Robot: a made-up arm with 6 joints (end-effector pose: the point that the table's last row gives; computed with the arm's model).
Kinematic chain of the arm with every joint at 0, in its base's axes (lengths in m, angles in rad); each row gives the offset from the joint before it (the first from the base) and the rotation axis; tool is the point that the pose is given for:
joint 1: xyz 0 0 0.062 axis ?
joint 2: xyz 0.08 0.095 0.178 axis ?
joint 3: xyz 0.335 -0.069 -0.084 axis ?
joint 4: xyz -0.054 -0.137 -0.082 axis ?
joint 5: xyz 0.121 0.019 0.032 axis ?
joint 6: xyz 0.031 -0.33 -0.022 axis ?
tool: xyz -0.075 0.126 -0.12
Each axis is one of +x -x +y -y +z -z.
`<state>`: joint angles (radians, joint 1 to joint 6).
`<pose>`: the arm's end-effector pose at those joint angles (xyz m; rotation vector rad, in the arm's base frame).
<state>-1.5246 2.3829 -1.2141 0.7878 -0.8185 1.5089</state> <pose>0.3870 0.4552 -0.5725 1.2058 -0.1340 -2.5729</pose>
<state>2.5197 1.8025 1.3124 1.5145 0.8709 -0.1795</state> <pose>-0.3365 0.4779 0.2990 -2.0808 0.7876 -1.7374</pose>
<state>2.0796 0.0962 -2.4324 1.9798 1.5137 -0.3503</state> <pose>-0.1062 0.2464 0.2746 -0.6866 1.2269 2.5822</pose>
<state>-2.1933 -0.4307 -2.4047 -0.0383 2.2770 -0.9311</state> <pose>-0.1843 0.1873 -0.1063 -1.4840 1.9526 -1.4002</pose>
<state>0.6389 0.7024 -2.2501 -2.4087 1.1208 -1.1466</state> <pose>0.1216 0.2080 0.3707 -1.5360 -1.3166 -1.2443</pose>
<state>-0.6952 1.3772 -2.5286 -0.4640 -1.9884 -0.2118</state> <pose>0.4047 0.3916 -0.2468 1.5795 0.0111 -0.1884</pose>
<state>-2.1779 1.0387 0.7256 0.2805 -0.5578 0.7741</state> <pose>-0.3336 0.2435 0.0053 -1.2522 1.6459 -1.4984</pose>
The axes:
joint 1: -y
joint 2: +x
joint 3: -z
joint 4: +x
joint 5: +z
joint 6: -y

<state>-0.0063 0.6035 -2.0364 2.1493 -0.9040 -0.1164</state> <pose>0.4894 0.0429 0.0030 0.4640 2.0602 1.3584</pose>
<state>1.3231 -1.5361 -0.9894 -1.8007 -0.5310 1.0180</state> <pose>-0.1644 0.1496 0.7329 2.4257 0.4098 -0.9390</pose>
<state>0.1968 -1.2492 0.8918 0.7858 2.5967 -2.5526</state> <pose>0.3388 0.1001 0.5782 -2.5392 1.3707 -0.7426</pose>
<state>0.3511 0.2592 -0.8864 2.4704 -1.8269 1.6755</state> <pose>0.3351 -0.0786 0.1309 0.3461 0.5508 -0.3444</pose>
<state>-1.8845 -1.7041 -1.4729 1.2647 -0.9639 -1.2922</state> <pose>0.2419 -0.0325 -0.6321 1.2327 -1.5718 0.3322</pose>
